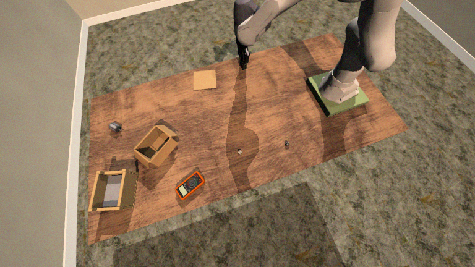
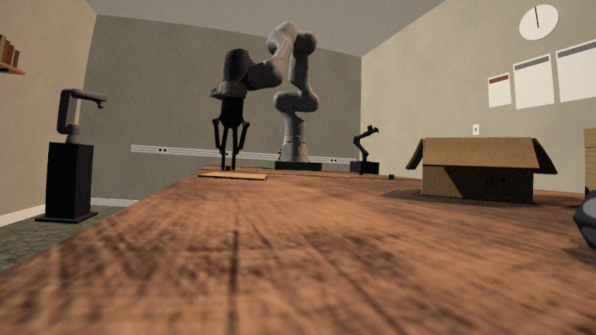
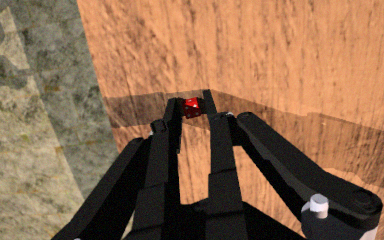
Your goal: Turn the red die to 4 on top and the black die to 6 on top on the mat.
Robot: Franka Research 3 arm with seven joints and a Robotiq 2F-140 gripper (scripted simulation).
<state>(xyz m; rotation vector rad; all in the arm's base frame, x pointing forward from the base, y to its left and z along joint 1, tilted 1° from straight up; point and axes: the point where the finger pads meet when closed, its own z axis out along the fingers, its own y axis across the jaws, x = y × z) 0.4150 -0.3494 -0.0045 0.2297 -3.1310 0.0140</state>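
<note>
The red die lies 3 cm below my hand. Round my hand: tan mat 26 cm ahead, 3 cm below, 2 cm to the left; white die 52 cm to the left, 19 cm ahead, 3 cm below; black die 56 cm to the left, 6 cm behind, 3 cm below.
</note>
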